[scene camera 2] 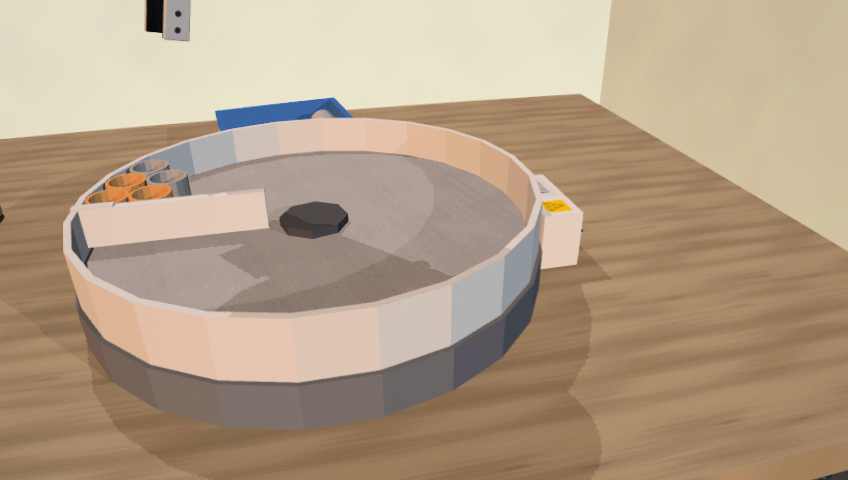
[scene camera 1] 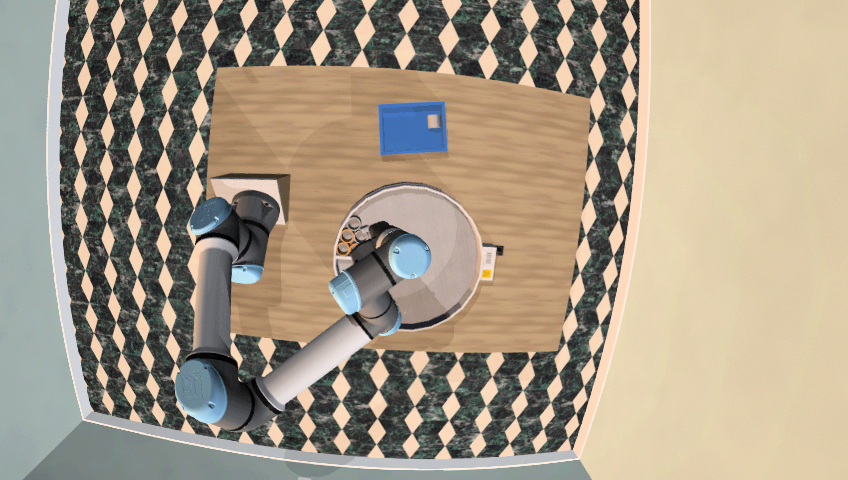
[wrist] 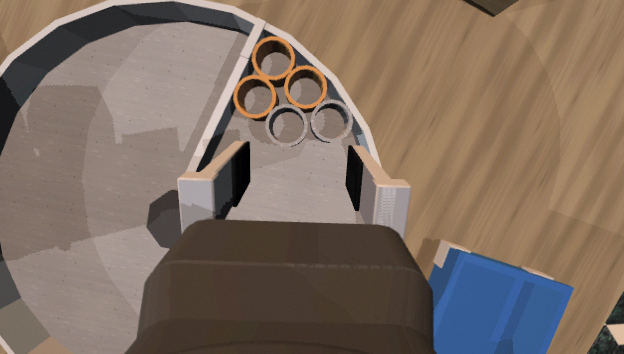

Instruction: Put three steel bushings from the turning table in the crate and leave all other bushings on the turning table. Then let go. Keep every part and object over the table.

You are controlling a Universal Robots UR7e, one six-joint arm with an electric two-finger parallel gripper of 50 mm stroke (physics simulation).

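My gripper is open and empty above the turning table; it also shows at the upper left of scene camera 2. Beyond its fingertips in the wrist view, one steel bushing and another steel bushing stand upright beside three upright orange bushings, the nearest to the divider being one orange bushing. One steel bushing lies on its side in the blue crate, near its right wall in scene camera 1. The arm partly hides the group in scene camera 1.
A pale divider runs inward from the turning table's rim beside the orange bushings. A dark hub stands at its centre. A white box with a yellow label adjoins the rim. The raised rim surrounds the disc.
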